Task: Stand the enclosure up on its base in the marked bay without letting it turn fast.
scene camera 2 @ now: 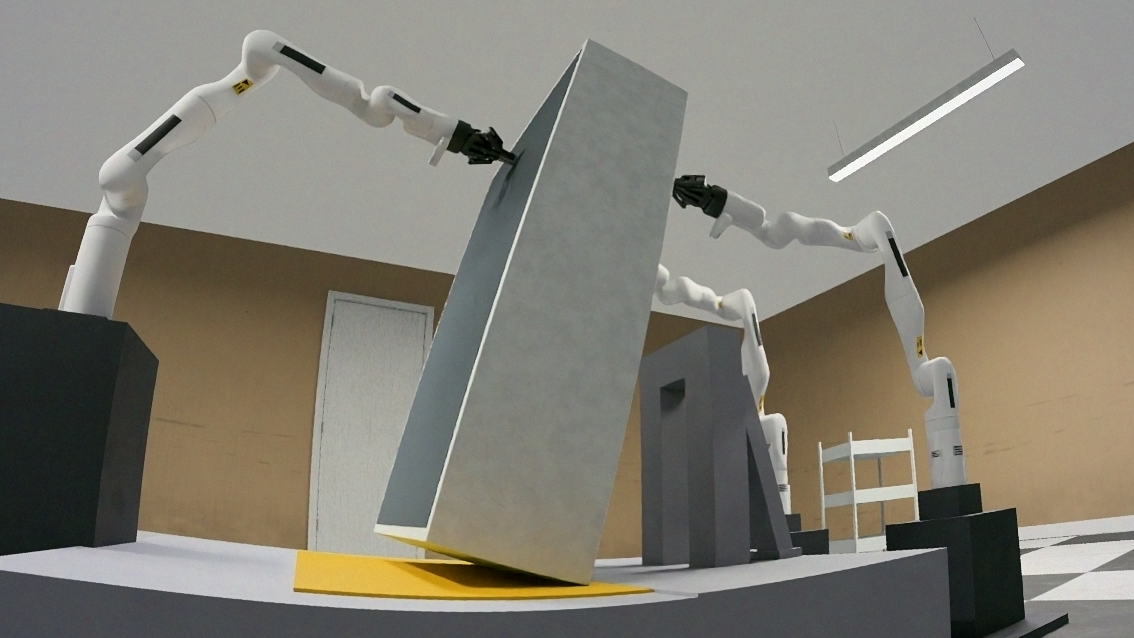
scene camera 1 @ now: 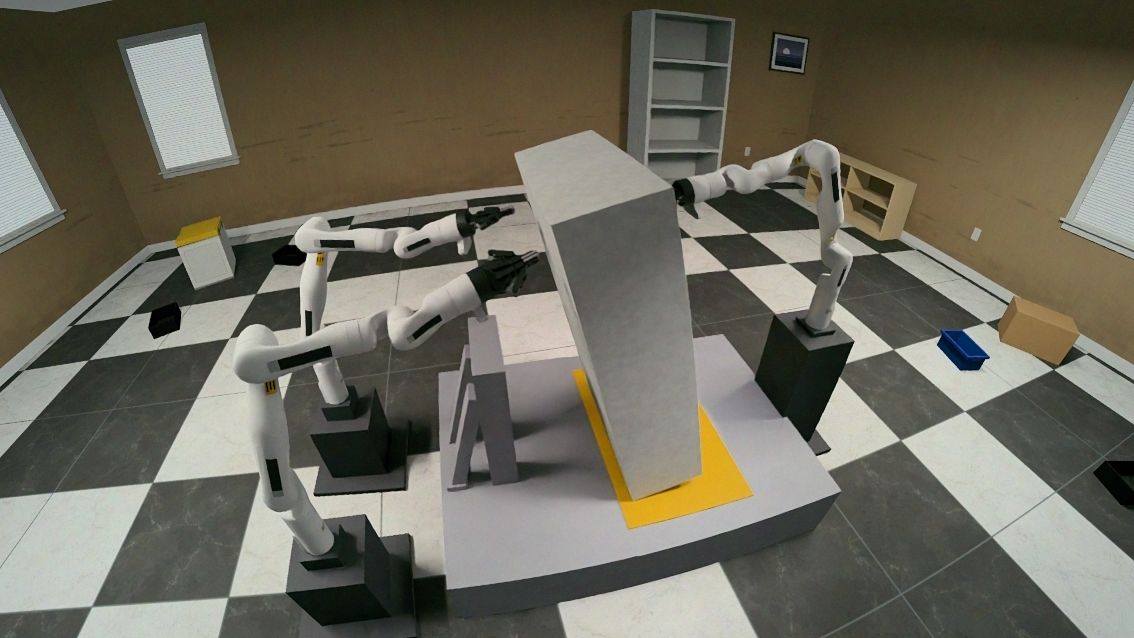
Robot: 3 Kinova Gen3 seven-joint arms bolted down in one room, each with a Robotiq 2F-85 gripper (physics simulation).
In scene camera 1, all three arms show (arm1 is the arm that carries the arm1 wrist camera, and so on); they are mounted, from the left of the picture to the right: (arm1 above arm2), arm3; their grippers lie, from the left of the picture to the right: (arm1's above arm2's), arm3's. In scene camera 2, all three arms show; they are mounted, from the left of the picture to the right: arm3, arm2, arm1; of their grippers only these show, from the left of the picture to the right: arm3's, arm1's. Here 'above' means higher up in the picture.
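The tall grey enclosure [scene camera 1: 634, 333] [scene camera 2: 555, 301] is tilted, leaning left in scene camera 1 and right in scene camera 2. A lower edge rests on the yellow bay [scene camera 1: 717, 476] [scene camera 2: 333, 572]; the base's other side is raised. Arm1's gripper [scene camera 1: 509, 211] [scene camera 2: 676, 190] and arm2's gripper [scene camera 1: 533, 257] look shut and empty, level with its upper part on the leaning side; small gaps show in scene camera 1. Arm3's gripper [scene camera 1: 679, 195] [scene camera 2: 511, 158] looks shut, its tips at the enclosure's opposite, blue-grey side; contact is unclear. Arm2's gripper is hidden in scene camera 2.
A grey braced stand [scene camera 1: 498, 412] [scene camera 2: 701, 444] stands on the platform [scene camera 1: 539, 543] [scene camera 2: 872, 583], on the leaning side. Black pedestals [scene camera 1: 340, 579] [scene camera 1: 348, 444] [scene camera 1: 800, 372] carry the arms around it. A blue bin [scene camera 1: 962, 349] and a brown box [scene camera 1: 1037, 329] lie on the floor at the right.
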